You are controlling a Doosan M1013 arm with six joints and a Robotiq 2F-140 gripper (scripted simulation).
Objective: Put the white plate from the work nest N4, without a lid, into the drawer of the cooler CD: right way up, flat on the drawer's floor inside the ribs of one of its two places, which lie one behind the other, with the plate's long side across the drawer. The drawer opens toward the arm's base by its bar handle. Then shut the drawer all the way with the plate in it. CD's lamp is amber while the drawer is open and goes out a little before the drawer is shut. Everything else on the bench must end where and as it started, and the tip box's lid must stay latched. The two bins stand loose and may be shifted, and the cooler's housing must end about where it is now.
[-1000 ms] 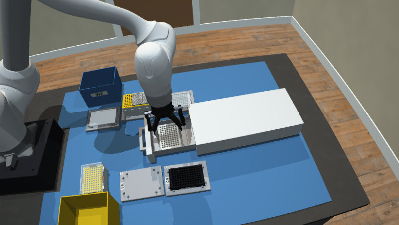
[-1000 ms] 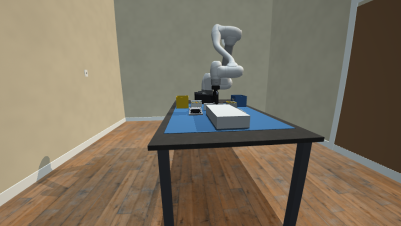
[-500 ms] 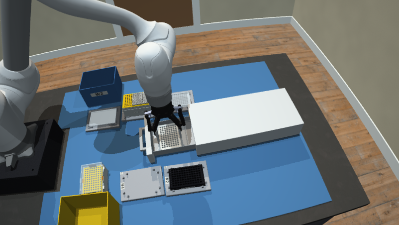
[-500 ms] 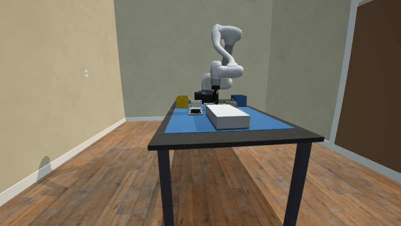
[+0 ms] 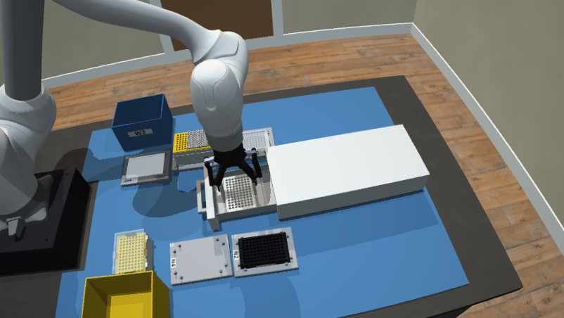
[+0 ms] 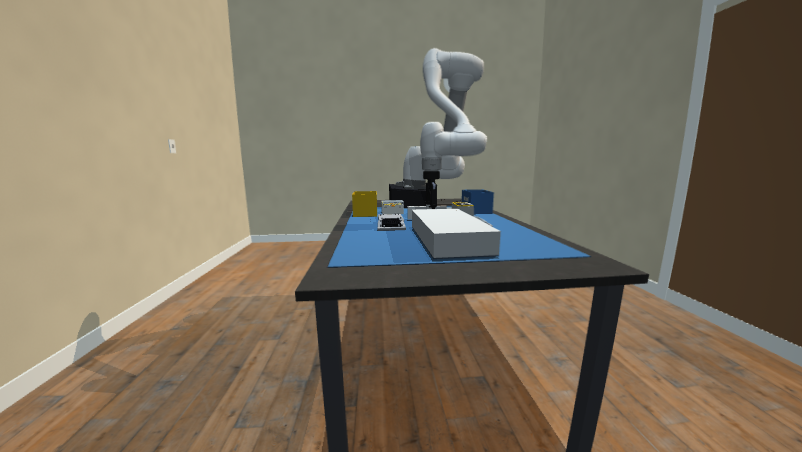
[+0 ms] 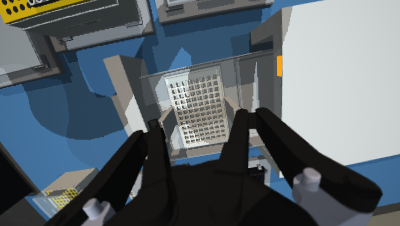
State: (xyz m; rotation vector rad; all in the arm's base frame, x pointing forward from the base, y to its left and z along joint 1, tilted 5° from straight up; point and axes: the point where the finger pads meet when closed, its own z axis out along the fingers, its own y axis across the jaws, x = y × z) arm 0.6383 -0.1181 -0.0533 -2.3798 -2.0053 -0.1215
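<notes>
Now: the white plate 20 mm below my hand. Also, from my hand: white cooler CD 170 mm ahead, 30 mm to the right, 10 mm below; then drawer 30 mm ahead, 10 mm to the right, 20 mm below; then black plate 10 mm ahead, 200 mm to the right, 20 mm below.
</notes>
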